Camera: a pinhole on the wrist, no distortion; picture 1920 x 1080 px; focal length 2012.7 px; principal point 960.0 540.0 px. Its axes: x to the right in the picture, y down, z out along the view. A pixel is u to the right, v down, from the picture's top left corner.
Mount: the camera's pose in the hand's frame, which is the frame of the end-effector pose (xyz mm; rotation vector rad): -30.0 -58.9 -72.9 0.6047 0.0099 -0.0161
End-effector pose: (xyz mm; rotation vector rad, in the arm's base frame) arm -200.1 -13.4 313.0 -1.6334 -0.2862 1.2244
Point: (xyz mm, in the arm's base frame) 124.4 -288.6 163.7
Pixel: behind the camera
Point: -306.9 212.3 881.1
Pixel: outside the picture
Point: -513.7 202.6 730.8
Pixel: 194 714
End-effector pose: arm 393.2 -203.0 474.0 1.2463 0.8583 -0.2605
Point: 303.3 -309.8 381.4
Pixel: 1017 418
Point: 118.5 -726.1 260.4
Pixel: 457 106
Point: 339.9 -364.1 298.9
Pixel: 1560 370
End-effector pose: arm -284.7 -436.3 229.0 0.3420 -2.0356 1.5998
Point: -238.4 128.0 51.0
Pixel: behind the camera
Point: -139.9 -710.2 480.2
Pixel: 1031 37
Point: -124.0 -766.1 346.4
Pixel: 539 622
